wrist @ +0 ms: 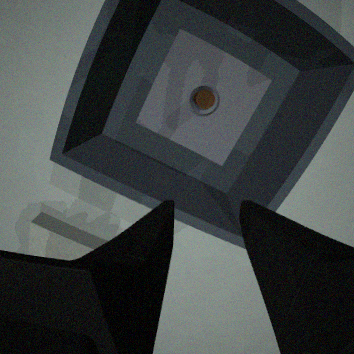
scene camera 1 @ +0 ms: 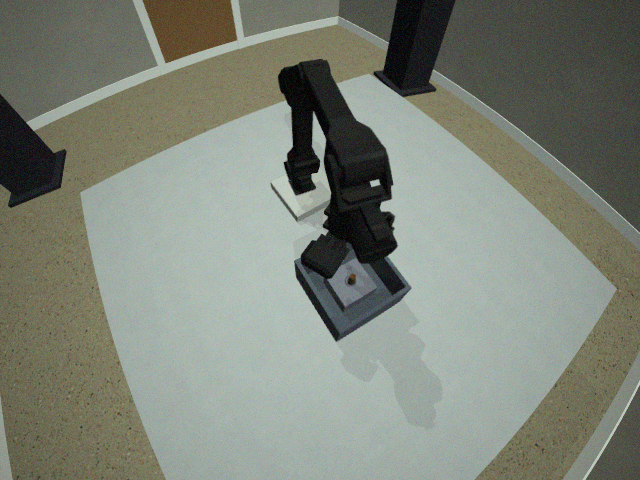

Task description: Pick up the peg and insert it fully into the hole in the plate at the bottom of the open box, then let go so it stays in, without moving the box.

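Frame: origin at the arm's base, x ahead, y left, z up, level; centimetres.
Where they show: gripper, fingertip midpoint: point(wrist: 206, 209) point(scene camera 1: 338, 249); arm's base, link origin: point(scene camera 1: 302, 184).
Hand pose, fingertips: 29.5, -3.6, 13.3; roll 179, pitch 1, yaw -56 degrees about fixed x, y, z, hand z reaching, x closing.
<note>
Each offset is from my fingertips to the top centre of the thing, as dx, dy, dz. Level surfaces: height alone.
The brown peg @[+4.1, +2.3, -7.5] point(scene camera 1: 352, 279) point(wrist: 204, 99) stands in the round hole of the pale square plate @[+4.1, +2.2, -10.2] point(scene camera 1: 361, 292) point(wrist: 235, 115) at the bottom of the box. In the wrist view its round top shows inside the hole's ring; how deep it sits cannot be told. The open grey-blue box @[+4.1, +2.2, -6.5] point(scene camera 1: 338, 326) point(wrist: 75, 165) stands on the light mat. My gripper point(wrist: 206, 209) is partly open, with nothing between its two dark fingers. In the wrist view the fingertips overlap the box's near wall, apart from the peg. In the scene view the gripper hangs over the box's back part, and its fingertips are hidden.
The arm's white base plate point(scene camera 1: 281, 192) lies behind the box on the light mat @[dz -16.3] point(scene camera 1: 206, 310). Two dark pillars point(scene camera 1: 416, 46) point(scene camera 1: 25, 155) stand beyond the mat, near the walls. The arm's shadow falls on the mat in front of the box.
</note>
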